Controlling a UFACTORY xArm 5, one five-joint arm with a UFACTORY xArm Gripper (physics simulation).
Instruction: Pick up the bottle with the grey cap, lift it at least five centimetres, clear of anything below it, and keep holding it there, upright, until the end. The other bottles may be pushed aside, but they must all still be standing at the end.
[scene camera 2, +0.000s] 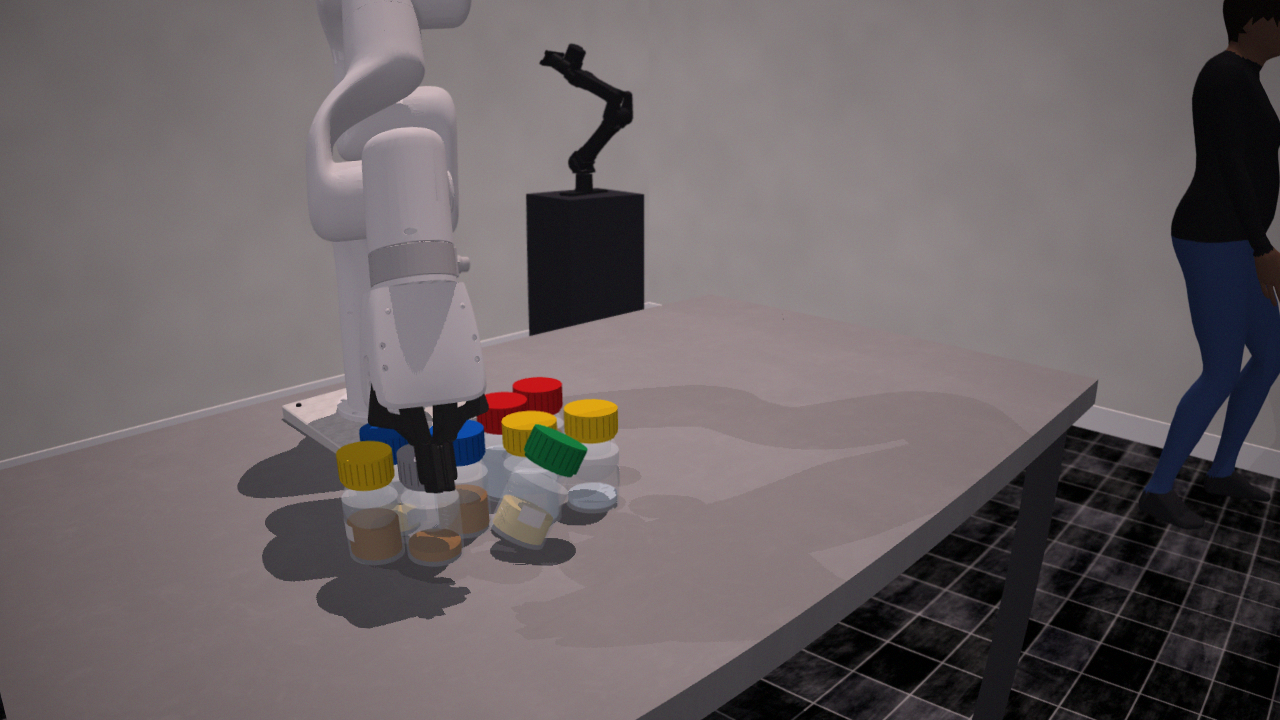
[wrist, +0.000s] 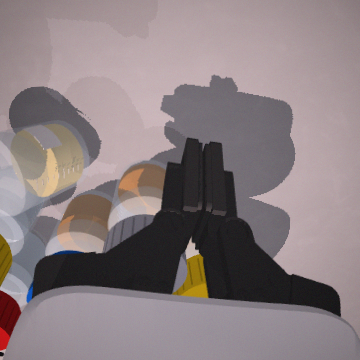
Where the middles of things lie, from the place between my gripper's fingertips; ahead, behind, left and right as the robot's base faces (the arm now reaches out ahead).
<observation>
The grey-capped bottle (scene camera 2: 432, 522) is 80 mm behind my hand, 50 mm below it and 20 mm to the left of it. The rest, counted from my hand: yellow-capped bottle (scene camera 2: 370, 502): 110 mm behind, 50 mm below, 30 mm to the right; green-capped bottle (scene camera 2: 538, 486): 120 mm to the left, 40 mm below, 40 mm behind.
</observation>
